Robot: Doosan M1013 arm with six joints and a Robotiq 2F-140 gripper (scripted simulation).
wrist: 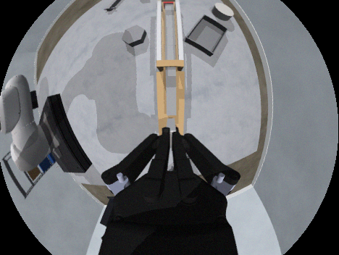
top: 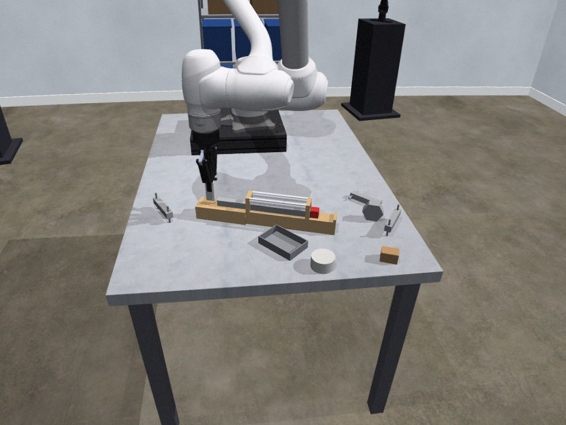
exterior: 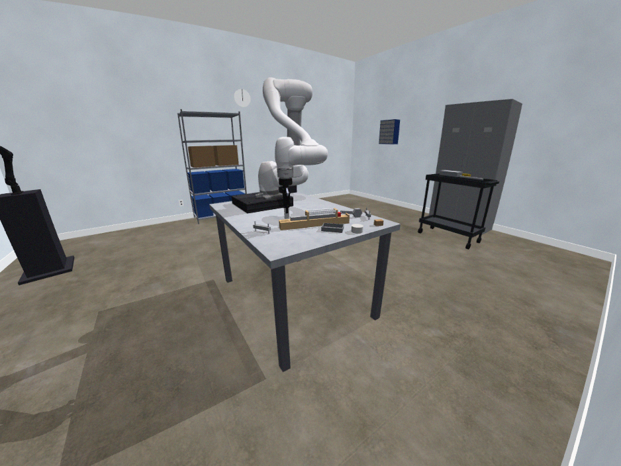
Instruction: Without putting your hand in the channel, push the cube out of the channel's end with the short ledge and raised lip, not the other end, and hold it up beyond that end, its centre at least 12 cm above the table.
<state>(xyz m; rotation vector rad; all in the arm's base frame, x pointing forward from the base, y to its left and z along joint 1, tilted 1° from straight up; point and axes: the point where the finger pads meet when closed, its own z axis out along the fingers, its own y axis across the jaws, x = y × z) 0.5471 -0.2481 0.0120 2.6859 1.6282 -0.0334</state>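
My hand is 290 mm to the right of the red cube, 150 mm short of it and 30 mm above it. The rest, counted from my hand: grey tray: 210 mm ahead, 170 mm to the left, 80 mm below; tan wooden channel: 190 mm to the left, 100 mm ahead, 40 mm below; grey push rod: 90 mm to the left, 50 mm ahead, 40 mm below.
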